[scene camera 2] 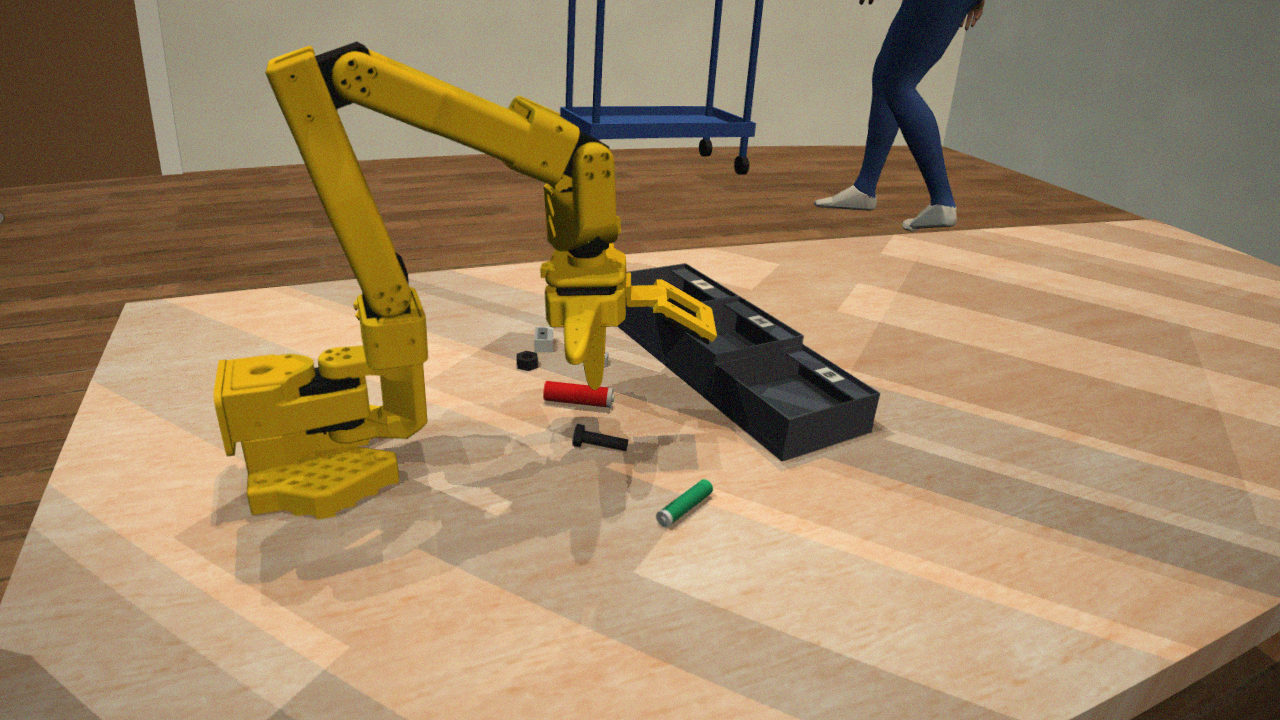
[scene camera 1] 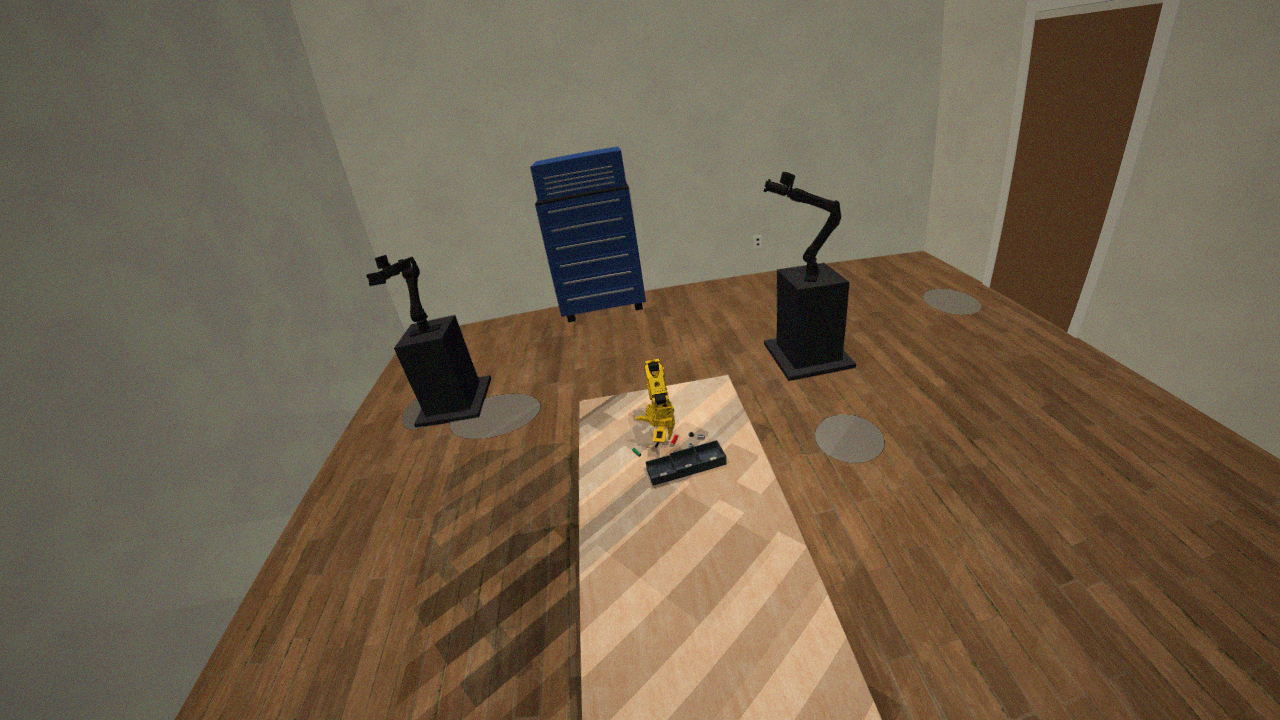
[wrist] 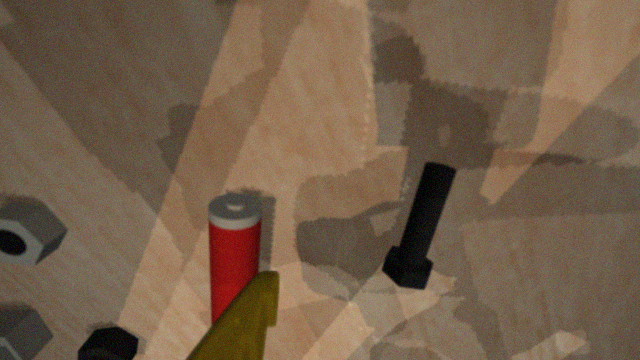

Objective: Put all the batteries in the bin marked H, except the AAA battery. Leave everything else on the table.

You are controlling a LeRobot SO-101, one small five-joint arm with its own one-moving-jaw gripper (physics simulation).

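Places are measured from the arm's base along level axes (x ahead, y up, z right), in millimetres.
Pixels of known places: end effector, tool point: (scene camera 2: 594,384) (scene camera 1: 668,438) (wrist: 277,291); arm's base, origin of the base link: (scene camera 2: 352,459).
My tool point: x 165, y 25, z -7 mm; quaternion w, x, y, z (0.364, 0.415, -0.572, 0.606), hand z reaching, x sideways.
Observation:
Ahead of a thing's pixels: the offset from my tool point to its top centre. "pt": to the spot under its first point.
A red battery @[dx -4, dy -11, dz -19 mm] (scene camera 1: 674,439) (scene camera 2: 572,394) (wrist: 234,260) lies flat on the table. A thinner green battery @[dx +16, dy -15, dz +116 mm] (scene camera 1: 636,452) (scene camera 2: 685,502) lies apart from it, nearer scene camera 2; it does not show in the wrist view. A dark tray @[pt dx +138, dy -18, dz +78 mm] (scene camera 1: 651,474) (scene camera 2: 827,431) has three compartments in a row; its label letters are too small to read. No battery shows in the visible parts of the compartments. My gripper (scene camera 2: 653,358) is fully open and empty, its fixed jaw (wrist: 245,320) low above the red battery, hiding that battery's lower part in the wrist view. The moving jaw reaches toward the tray.
A black bolt @[dx -9, dy -11, dz +39 mm] (scene camera 2: 601,438) (wrist: 420,225) lies between the batteries. A black nut @[dx -25, dy -16, dz -85 mm] (scene camera 2: 527,360) (wrist: 109,343), a grey block @[dx -3, dy -14, dz -115 mm] (scene camera 2: 543,339) (wrist: 20,327) and a grey hex nut @[dx +29, dy -16, dz -73 mm] (wrist: 40,227) lie on the red battery's other side. A person's legs (scene camera 2: 913,107) show behind the table.

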